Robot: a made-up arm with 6 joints.
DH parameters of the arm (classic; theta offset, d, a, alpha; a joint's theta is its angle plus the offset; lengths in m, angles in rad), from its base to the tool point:
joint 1: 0 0.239 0 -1.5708
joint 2: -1.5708 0 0.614 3.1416
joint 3: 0 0 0 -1.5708
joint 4: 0 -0.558 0 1.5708
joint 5: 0 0.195 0 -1.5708
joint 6: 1.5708 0 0 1.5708
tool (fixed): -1.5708 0 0 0
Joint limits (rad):
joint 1: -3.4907..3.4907
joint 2: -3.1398..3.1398
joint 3: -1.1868..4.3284
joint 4: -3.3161..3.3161
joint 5: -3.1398..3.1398
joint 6: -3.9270..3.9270
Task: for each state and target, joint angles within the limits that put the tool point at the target. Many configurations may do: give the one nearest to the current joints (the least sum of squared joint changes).
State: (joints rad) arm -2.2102 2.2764 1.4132 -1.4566 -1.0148 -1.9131
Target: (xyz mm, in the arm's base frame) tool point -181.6 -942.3 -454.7
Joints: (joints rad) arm -1.7565 2.0135 1.5332 -1.5477 -1.0148 -1.9131
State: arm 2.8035 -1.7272 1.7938 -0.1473 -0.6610 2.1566
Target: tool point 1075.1 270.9 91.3
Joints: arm 3.2116 -1.3733 2.2644 0.0146 -0.6610 2.1566
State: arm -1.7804 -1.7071 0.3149 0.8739 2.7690 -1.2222
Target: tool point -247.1 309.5 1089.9
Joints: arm -1.2906 -1.0515 0.0063 0.6779 2.7690 -1.2222
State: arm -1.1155 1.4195 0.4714 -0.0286 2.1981 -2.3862
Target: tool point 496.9 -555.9 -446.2
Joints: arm -0.5770 1.8019 0.4648 -0.0379 2.1981 -2.3862
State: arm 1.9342 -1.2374 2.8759 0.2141 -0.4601 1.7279
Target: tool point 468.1 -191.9 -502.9
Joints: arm 2.3668 -1.8923 2.9492 0.2189 -0.4601 1.7279
